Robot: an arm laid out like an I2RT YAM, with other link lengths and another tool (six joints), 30 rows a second.
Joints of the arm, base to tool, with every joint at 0 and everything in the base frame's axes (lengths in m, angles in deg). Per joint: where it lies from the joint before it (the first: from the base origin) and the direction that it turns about. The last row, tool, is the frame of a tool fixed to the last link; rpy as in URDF.
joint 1: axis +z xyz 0 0 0.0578
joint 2: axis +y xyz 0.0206 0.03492 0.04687
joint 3: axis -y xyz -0.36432 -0.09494 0
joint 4: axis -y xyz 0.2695 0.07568 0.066
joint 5: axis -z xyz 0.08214 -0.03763 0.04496
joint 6: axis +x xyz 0.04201 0 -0.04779
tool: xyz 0.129 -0.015 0.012 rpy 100.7 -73.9 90
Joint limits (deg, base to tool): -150..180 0..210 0..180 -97..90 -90..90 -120..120
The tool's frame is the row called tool.
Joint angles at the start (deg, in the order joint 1, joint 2, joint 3, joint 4, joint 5, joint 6): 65.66 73.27 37.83 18.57 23.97 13.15
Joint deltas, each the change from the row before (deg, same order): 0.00 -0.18 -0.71 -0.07 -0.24 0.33; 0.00 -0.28 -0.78 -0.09 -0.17 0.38; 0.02 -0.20 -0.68 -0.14 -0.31 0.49; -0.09 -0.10 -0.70 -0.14 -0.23 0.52; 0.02 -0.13 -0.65 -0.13 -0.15 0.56; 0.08 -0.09 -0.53 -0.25 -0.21 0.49; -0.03 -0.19 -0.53 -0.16 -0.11 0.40; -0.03 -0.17 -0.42 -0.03 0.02 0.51; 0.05 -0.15 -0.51 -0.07 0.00 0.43; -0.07 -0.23 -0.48 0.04 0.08 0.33; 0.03 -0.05 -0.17 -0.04 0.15 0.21; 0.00 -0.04 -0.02 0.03 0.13 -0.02
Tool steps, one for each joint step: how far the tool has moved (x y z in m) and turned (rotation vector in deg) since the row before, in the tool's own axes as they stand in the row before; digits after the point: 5 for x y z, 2 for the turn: -0.00570 -0.00067 -0.00086 0.27 -0.51 0.19; -0.00593 -0.00033 -0.00141 0.19 -0.50 0.24; -0.00568 -0.00092 -0.00087 0.35 -0.50 0.34; -0.00649 -0.00001 -0.00050 0.16 -0.63 0.38; -0.00580 -0.00044 -0.00066 0.18 -0.53 0.41; -0.00537 -0.00103 -0.00037 0.29 -0.58 0.31; -0.00458 0.00014 -0.00093 0.08 -0.42 0.30; -0.00321 0.00052 -0.00092 -0.05 -0.18 0.45; -0.00420 -0.00006 -0.00082 0.04 -0.34 0.32; -0.00313 0.00104 -0.00127 -0.15 -0.15 0.31; -0.00147 0.00035 -0.00040 -0.13 -0.11 0.16; 0.00015 0.00041 -0.00030 -0.13 0.05 -0.01
